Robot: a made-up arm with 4 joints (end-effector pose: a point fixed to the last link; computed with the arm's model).
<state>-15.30 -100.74 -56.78 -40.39</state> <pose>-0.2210 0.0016 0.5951 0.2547 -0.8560 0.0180 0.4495</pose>
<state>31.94 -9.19 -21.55 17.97</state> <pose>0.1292 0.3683 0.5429 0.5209 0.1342 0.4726 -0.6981</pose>
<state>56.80 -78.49 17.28 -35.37</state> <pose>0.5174 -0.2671 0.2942 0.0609 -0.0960 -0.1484 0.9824</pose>
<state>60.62 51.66 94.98 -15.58</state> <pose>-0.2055 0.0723 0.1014 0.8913 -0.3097 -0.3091 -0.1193</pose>
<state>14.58 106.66 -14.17 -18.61</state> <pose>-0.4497 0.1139 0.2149 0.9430 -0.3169 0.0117 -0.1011</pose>
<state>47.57 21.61 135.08 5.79</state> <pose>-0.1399 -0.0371 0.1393 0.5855 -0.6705 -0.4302 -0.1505</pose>
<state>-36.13 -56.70 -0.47 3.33</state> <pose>-0.0790 0.6109 0.3415 0.5555 0.3654 -0.1206 -0.7371</pose>
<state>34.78 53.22 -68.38 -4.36</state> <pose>-0.0074 0.2579 0.5346 0.5984 0.1491 0.5814 -0.5307</pose>
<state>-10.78 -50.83 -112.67 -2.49</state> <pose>-0.2063 0.1197 0.4988 0.1656 0.8974 0.3390 -0.2287</pose>
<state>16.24 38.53 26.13 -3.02</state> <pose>-0.2634 0.3748 0.1123 0.8323 -0.2978 -0.1175 -0.4525</pose>
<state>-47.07 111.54 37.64 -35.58</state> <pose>-0.3300 -0.2321 0.0075 0.5426 -0.5848 -0.4507 0.4006</pose>
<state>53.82 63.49 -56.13 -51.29</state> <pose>0.1846 0.1774 0.5103 0.5303 0.3301 0.4038 -0.6684</pose>
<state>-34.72 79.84 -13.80 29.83</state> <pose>-0.5351 0.0820 -0.0411 0.6027 -0.6966 -0.2140 -0.3251</pose>
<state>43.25 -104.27 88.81 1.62</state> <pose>0.4098 0.0326 0.2255 0.1150 -0.3068 0.4489 -0.8313</pose>
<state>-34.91 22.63 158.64 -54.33</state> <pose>-0.0008 -0.0314 0.0827 0.1432 -0.6416 -0.6191 0.4296</pose>
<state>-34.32 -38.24 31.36 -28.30</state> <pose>0.0420 0.5978 0.1835 0.5423 0.1662 -0.5032 -0.6519</pose>
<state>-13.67 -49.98 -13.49 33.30</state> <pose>-0.0650 0.5666 0.4652 0.5792 0.2553 0.2607 -0.7289</pose>
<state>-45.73 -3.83 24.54 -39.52</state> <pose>-0.0723 0.5635 -0.0971 0.6557 0.0802 -0.6553 -0.3663</pose>
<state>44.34 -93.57 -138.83 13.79</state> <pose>-0.0717 -0.0491 0.4412 0.3410 -0.9354 0.0849 0.0389</pose>
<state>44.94 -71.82 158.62 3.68</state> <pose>0.0009 0.1147 0.2184 0.4195 -0.8122 0.1357 -0.3820</pose>
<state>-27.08 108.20 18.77 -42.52</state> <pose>-0.4317 -0.0759 -0.0560 0.8023 -0.4150 -0.3548 0.2415</pose>
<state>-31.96 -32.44 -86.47 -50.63</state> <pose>-0.2039 0.2158 0.5062 0.1961 0.8615 0.0638 -0.4640</pose>
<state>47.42 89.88 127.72 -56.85</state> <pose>-0.1446 -0.1264 -0.0360 0.6532 -0.0348 -0.5302 0.5395</pose>
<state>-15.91 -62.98 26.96 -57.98</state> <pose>0.1854 0.4134 0.5840 0.2936 0.3708 -0.4943 -0.7294</pose>
